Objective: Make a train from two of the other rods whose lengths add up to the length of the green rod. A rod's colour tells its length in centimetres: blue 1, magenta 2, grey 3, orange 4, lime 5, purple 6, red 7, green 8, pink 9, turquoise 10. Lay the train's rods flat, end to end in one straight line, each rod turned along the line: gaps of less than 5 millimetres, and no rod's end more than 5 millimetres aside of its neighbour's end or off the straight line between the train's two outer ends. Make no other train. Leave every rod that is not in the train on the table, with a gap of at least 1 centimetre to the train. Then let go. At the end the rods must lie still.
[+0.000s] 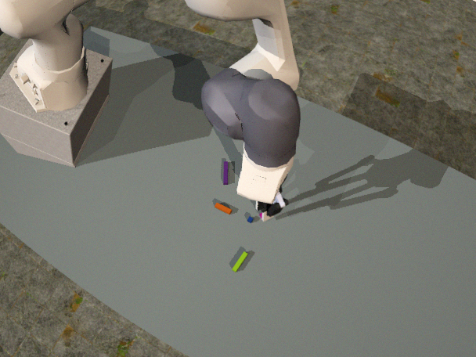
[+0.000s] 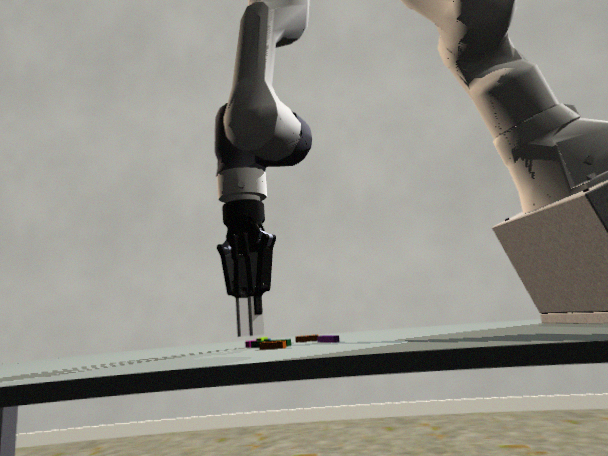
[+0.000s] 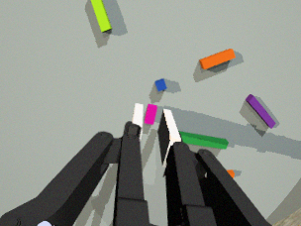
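Now: hand 5 cm above the magenta rod. Round my hand: lime rod (1 cm ahead, 13 cm to the right, 5 cm below); blue rod (2 cm behind, 3 cm to the right, 5 cm below); green rod (5 cm behind, 5 cm to the left, 5 cm below).
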